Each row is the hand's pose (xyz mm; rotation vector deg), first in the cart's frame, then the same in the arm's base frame.
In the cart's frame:
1: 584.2 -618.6 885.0 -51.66 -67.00 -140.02
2: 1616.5 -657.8 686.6 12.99 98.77 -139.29
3: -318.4 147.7 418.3 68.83 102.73 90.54
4: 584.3 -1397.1 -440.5 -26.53 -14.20 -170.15
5: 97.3 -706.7 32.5 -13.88 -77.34 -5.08
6: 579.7 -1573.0 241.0 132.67 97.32 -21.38
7: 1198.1 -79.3 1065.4 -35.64 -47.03 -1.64
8: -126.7 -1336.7 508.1 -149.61 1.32 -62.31
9: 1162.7 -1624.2 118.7 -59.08 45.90 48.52
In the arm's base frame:
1: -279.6 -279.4 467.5 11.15 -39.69 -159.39
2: 631.8 -236.3 991.0 47.69 105.29 -86.02
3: -930.3 633.3 -135.3 31.81 63.21 129.32
4: 716.5 -318.1 -702.7 35.23 20.85 -158.38
5: -134.3 65.4 -444.4 19.89 -113.22 -22.31
6: 375.0 -802.0 -322.5 124.47 96.58 49.84
7: -78.9 93.7 1189.1 -3.49 -84.45 -17.40
8: -387.3 -711.9 -514.6 -96.57 -3.81 -92.81
9: 904.4 -798.1 -44.6 -49.45 -4.71 40.06

